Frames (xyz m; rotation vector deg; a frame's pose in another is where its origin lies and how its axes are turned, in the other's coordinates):
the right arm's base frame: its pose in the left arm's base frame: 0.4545 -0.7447 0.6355 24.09 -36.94 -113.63
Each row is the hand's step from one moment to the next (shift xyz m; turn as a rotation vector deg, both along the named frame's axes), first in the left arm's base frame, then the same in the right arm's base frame.
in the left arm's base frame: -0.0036 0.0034 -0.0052 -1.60 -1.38 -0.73
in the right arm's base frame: -0.0012 -0.0070 -0.0013 1.99 -1.02 -0.09
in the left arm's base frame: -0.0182 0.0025 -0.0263 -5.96 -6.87 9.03
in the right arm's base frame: 0.0070 -0.0295 -0.0106 8.64 3.91 8.62
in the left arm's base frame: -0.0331 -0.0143 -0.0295 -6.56 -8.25 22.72
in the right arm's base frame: 0.0289 -0.0353 -0.0095 9.81 12.23 19.53
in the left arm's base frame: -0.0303 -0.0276 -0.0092 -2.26 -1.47 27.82
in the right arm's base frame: 0.0388 -0.0160 0.0017 1.68 15.67 23.08
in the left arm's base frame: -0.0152 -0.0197 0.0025 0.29 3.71 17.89
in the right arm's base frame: 0.0245 -0.0015 0.0050 -3.85 9.49 15.13
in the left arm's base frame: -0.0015 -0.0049 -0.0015 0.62 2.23 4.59
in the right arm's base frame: 0.0051 0.0000 -0.0017 -2.37 2.32 3.93
